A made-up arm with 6 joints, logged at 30 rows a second.
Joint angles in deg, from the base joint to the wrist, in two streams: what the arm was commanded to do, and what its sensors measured. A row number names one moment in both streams.
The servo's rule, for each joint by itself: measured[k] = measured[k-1] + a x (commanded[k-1-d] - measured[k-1]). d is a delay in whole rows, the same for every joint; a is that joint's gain. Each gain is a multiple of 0.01, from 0.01 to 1. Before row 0 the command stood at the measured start. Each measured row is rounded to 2 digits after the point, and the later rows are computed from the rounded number. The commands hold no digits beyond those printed.
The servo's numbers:
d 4
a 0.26 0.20 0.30 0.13 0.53 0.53
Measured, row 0:
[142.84 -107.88 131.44 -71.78 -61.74 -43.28]
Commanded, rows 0 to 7:
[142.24 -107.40 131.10 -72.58 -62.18 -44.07]
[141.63 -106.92 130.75 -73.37 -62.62 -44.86]
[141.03 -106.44 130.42 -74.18 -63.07 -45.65]
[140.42 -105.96 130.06 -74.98 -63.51 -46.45]
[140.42 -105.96 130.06 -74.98 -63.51 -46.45]
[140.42 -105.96 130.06 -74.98 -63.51 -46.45]
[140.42 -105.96 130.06 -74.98 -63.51 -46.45]
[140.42 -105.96 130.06 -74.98 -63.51 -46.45]
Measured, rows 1 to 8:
[142.84 -107.88 131.44 -71.78 -61.74 -43.28]
[142.84 -107.88 131.44 -71.78 -61.74 -43.28]
[142.84 -107.88 131.44 -71.78 -61.74 -43.28]
[142.84 -107.88 131.44 -71.78 -61.74 -43.28]
[142.68 -107.78 131.34 -71.88 -61.97 -43.70]
[142.41 -107.61 131.16 -72.07 -62.31 -44.31]
[142.05 -107.38 130.94 -72.34 -62.71 -45.02]
[141.63 -107.10 130.68 -72.68 -63.13 -45.78]

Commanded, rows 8 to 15:
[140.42 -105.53 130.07 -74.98 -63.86 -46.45]
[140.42 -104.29 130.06 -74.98 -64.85 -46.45]
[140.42 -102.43 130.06 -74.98 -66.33 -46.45]
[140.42 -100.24 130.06 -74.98 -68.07 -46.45]
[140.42 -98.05 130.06 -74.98 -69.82 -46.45]
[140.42 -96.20 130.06 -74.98 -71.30 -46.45]
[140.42 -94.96 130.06 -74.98 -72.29 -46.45]
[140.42 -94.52 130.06 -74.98 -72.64 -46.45]
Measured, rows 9 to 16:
[141.32 -106.87 130.49 -72.98 -63.33 -46.14]
[141.09 -106.69 130.36 -73.24 -63.43 -46.30]
[140.92 -106.54 130.27 -73.47 -63.47 -46.38]
[140.79 -106.42 130.21 -73.67 -63.49 -46.42]
[140.69 -106.24 130.17 -73.84 -63.69 -46.44]
[140.62 -105.85 130.14 -73.99 -64.30 -46.45]
[140.57 -105.17 130.12 -74.12 -65.38 -46.45]
[140.53 -104.18 130.10 -74.23 -66.81 -46.45]

